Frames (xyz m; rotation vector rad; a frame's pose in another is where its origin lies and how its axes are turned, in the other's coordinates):
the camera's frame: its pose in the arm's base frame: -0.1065 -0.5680 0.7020 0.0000 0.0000 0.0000
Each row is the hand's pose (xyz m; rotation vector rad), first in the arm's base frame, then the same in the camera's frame.
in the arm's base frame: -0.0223 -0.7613 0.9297 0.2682 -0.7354 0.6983
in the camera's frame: 0.0842 -0.1933 0.2277 0.2682 -0.7354 0.6983
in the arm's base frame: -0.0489 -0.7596 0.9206 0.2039 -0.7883 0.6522
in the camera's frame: 0.0576 -0.1916 0.2186 0.2039 -0.7883 0.6522
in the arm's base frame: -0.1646 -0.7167 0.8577 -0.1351 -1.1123 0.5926
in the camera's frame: -0.0581 -0.1487 0.1557 -0.1351 -1.1123 0.5926
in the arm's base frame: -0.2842 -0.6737 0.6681 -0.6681 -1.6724 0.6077
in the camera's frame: -0.1777 -0.1057 -0.0339 -0.6681 -1.6724 0.6077
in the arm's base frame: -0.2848 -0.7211 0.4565 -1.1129 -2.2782 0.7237
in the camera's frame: -0.1783 -0.1531 -0.2455 -1.1129 -2.2782 0.7237
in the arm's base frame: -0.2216 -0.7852 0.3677 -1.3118 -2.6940 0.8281
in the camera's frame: -0.1151 -0.2172 -0.3343 -1.3118 -2.6940 0.8281
